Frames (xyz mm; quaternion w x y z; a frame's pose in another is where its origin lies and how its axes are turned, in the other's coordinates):
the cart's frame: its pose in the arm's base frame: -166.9 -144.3 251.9 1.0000 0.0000 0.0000 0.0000
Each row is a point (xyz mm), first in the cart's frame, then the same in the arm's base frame.
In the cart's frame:
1: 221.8 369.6 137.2
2: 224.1 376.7 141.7
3: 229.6 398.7 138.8
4: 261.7 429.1 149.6
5: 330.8 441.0 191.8
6: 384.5 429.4 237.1
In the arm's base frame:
1: 54.9 225.3 389.1
2: 57.2 232.4 393.6
3: 62.7 254.4 390.7
4: 94.8 284.8 401.5
5: 163.9 296.7 443.7
6: 217.6 285.1 489.0

